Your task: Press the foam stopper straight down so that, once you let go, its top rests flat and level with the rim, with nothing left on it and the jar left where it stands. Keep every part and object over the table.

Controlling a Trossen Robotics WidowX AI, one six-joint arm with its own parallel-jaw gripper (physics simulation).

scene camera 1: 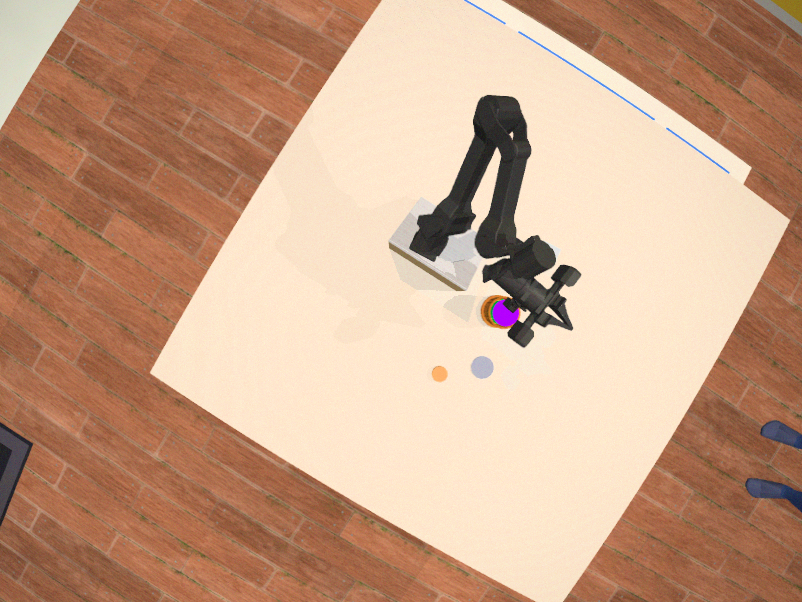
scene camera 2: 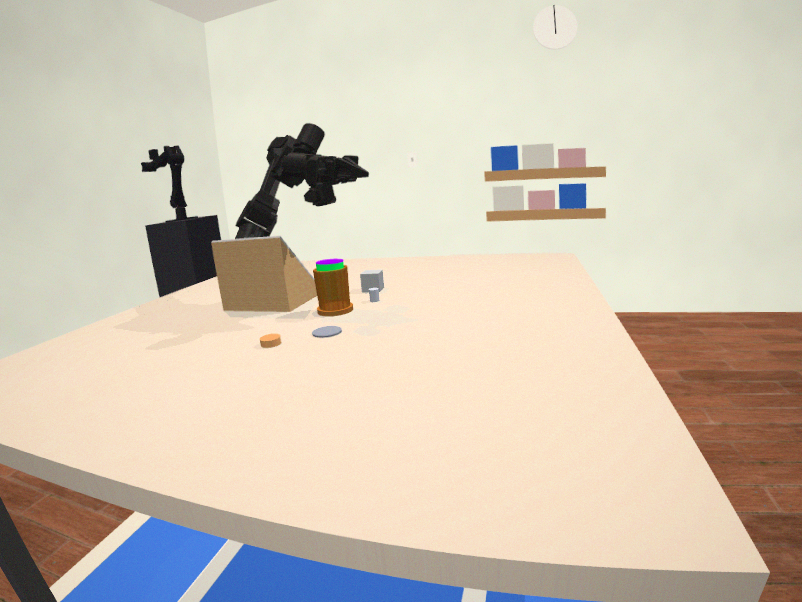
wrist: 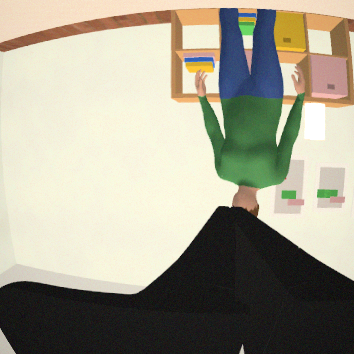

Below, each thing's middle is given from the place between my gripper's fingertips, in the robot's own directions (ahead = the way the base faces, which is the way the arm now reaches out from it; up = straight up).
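I see the amber-brown jar [scene camera 2: 332, 287] now, and it stands 2 cm to the right of my hand, 10 cm behind it and 24 cm below it.
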